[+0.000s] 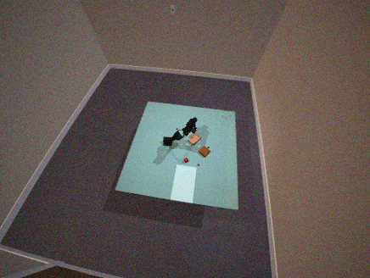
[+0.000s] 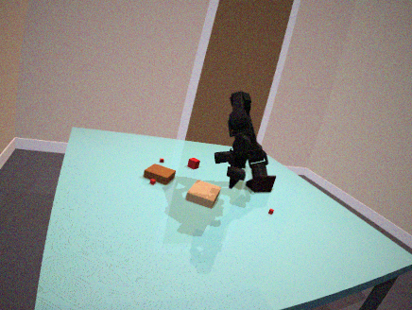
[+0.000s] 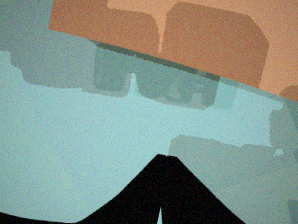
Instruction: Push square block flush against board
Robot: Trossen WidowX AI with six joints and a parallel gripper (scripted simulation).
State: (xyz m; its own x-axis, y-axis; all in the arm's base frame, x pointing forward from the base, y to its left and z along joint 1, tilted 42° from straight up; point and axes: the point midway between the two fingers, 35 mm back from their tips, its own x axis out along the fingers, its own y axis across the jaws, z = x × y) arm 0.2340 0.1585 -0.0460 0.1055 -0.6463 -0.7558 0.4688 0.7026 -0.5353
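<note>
Now: the board 7 cm ahead of my gripper tip, 5 cm to the right of it and 5 cm below it. From my gripper tip the other things lie so: square block (22 cm ahead, 20 cm to the right, 5 cm below); then red cube (2 cm ahead, 35 cm to the right, 5 cm below).
</note>
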